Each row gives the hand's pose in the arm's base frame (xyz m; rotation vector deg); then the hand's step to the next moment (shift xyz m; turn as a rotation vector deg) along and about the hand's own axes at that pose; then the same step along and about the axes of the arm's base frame.
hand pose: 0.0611 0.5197 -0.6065 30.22 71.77 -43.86
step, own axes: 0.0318 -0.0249 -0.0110 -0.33 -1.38 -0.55
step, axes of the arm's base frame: -0.0220 -0.0152 -0.0322 -1.44 -0.42 0.25
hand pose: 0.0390 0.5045 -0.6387 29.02 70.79 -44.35
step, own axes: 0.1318 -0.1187 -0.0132 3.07 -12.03 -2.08
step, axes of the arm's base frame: -0.0809 -0.1001 -0.1227 -10.03 -7.09 -2.76
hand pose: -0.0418 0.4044 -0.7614 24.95 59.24 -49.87
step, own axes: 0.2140 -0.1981 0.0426 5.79 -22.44 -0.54
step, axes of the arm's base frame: -0.0845 -0.2372 -0.1532 -16.83 -15.52 -3.64
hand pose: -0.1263 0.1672 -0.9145 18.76 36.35 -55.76
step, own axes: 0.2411 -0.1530 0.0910 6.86 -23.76 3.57
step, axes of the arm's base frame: -0.0002 -0.2891 -0.0789 -16.07 -19.10 -1.11
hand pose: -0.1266 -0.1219 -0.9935 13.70 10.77 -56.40
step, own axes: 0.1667 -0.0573 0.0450 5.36 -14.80 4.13
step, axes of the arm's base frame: 0.0442 -0.1763 -0.0075 -9.33 -13.31 0.85
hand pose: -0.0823 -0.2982 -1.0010 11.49 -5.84 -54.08
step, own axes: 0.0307 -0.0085 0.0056 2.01 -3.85 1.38
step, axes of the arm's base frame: 0.0102 -0.0305 0.0036 -2.12 -4.00 0.52
